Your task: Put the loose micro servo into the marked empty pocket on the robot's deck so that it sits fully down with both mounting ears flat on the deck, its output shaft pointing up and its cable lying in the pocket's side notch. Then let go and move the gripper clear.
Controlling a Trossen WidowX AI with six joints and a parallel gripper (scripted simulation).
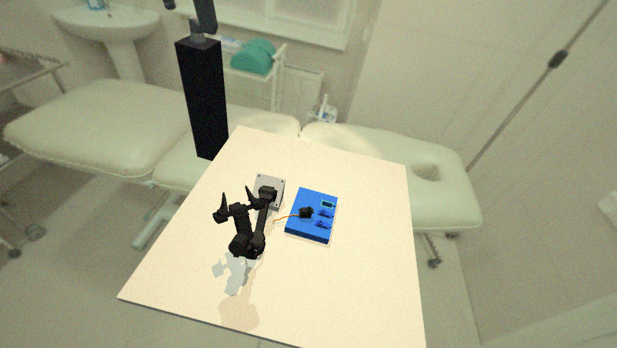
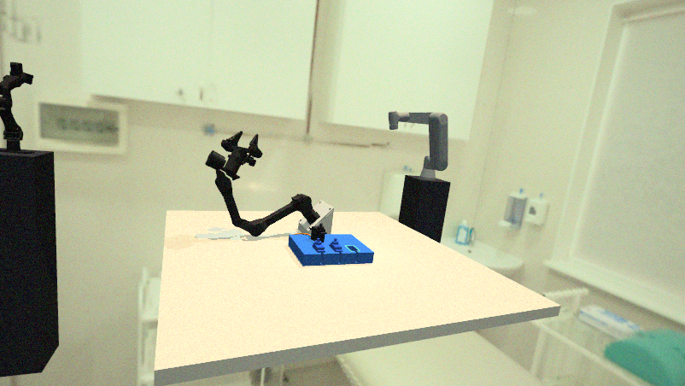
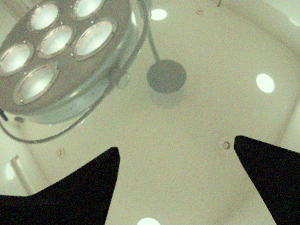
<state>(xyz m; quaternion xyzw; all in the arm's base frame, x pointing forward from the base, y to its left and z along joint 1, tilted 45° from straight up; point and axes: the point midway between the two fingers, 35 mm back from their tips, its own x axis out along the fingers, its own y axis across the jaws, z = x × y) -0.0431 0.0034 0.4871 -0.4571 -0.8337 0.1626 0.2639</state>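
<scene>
My gripper tip is now 440 mm above the deck, 330 mm to the right of it and 240 mm short of it.
</scene>
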